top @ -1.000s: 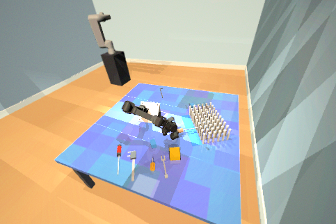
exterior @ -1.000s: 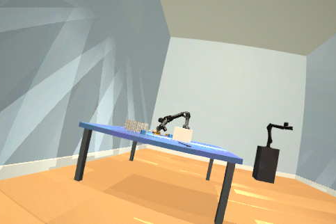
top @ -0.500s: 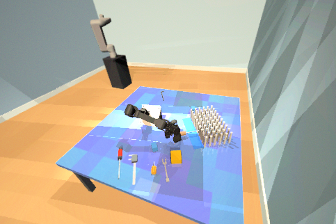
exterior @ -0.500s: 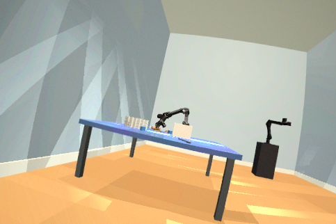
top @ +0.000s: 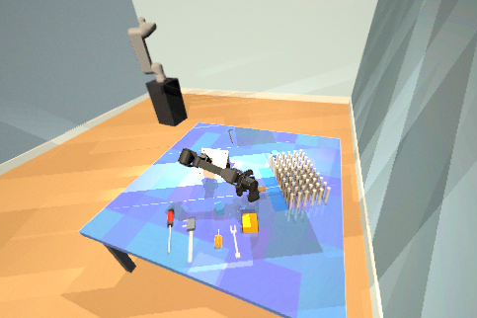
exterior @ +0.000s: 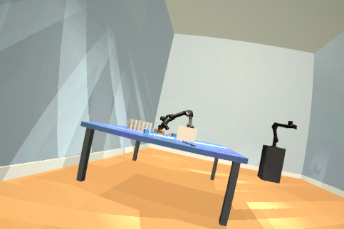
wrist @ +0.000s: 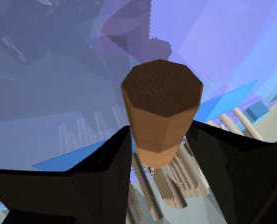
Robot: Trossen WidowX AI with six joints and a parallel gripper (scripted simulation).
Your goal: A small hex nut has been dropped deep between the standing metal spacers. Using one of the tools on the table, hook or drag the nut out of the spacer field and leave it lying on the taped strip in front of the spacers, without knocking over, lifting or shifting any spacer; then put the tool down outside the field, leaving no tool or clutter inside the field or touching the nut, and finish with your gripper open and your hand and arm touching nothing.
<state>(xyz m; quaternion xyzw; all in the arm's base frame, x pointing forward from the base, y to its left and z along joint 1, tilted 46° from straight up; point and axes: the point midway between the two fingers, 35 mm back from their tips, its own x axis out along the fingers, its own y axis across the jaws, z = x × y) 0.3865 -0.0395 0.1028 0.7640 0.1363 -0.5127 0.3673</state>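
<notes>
The bright blue strip lies 9 cm to the left of my gripper tip, 6 cm ahead of it and 4 cm below it. From my gripper tip the other things lie so: yellow block 22 cm to the right, 4 cm ahead, 2 cm below; pale fork-like tool 33 cm to the right, 3 cm below, 1 cm ahead; orange-handled tool 36 cm to the right, 6 cm behind, 2 cm below.
</notes>
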